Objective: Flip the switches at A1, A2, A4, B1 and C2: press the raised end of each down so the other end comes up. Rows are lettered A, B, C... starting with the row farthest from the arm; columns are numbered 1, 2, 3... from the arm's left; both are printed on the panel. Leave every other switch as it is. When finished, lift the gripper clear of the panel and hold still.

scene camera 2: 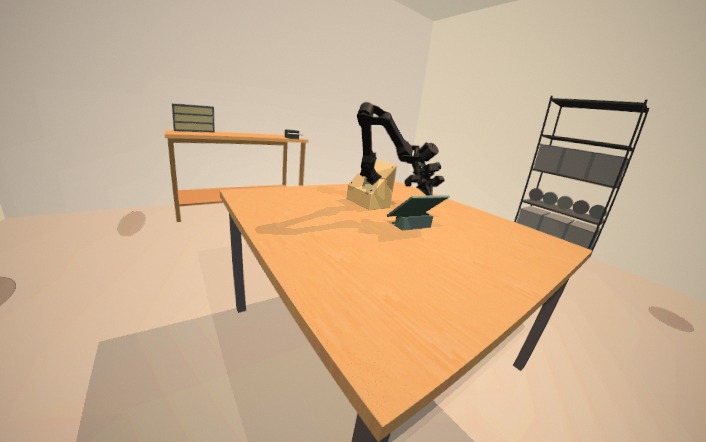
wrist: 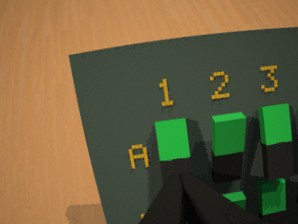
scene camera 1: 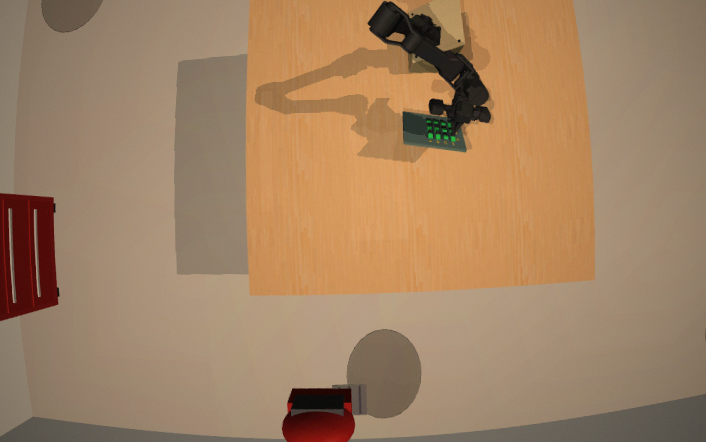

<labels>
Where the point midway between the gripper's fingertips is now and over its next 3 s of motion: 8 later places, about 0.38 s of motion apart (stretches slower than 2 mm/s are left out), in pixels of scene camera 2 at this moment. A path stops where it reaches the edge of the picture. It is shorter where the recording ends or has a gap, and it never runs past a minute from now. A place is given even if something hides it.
My gripper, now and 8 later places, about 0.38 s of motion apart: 431, 198; 431, 199; 431, 199; 431, 199; 429, 195; 426, 187; 426, 187; 428, 192; 429, 195
</labels>
